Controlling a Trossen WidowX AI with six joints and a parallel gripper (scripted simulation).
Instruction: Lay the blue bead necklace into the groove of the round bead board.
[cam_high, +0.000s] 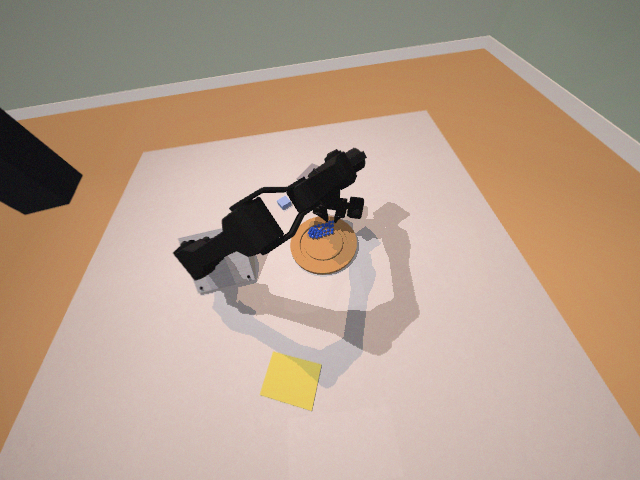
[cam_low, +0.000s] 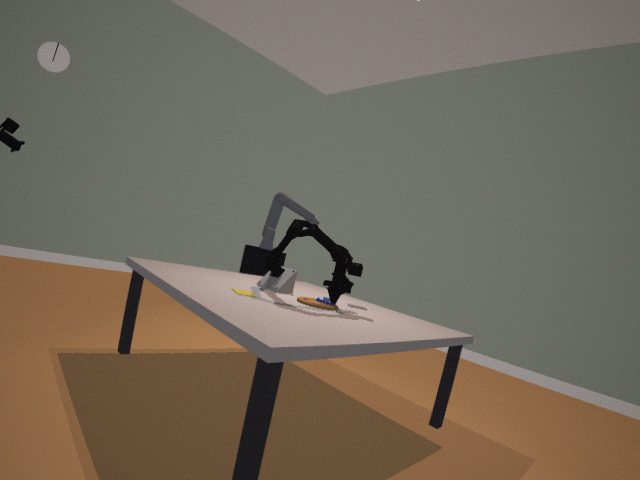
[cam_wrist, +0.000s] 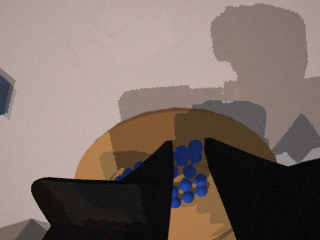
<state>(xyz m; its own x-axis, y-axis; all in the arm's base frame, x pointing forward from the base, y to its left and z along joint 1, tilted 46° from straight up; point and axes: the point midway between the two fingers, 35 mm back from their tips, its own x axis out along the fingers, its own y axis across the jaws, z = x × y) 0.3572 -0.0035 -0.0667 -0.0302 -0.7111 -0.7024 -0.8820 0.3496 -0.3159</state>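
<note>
Now: gripper tip 60 mm to the left of the round bead board, 40 mm past it and 10 mm above it. Round my gripper tip: yellow square patch: 390 mm to the right, 210 mm behind, 10 mm below; flat grey tile: 240 mm to the left, 10 mm below; light blue cube: 130 mm to the left, 130 mm behind, 10 mm below.
</note>
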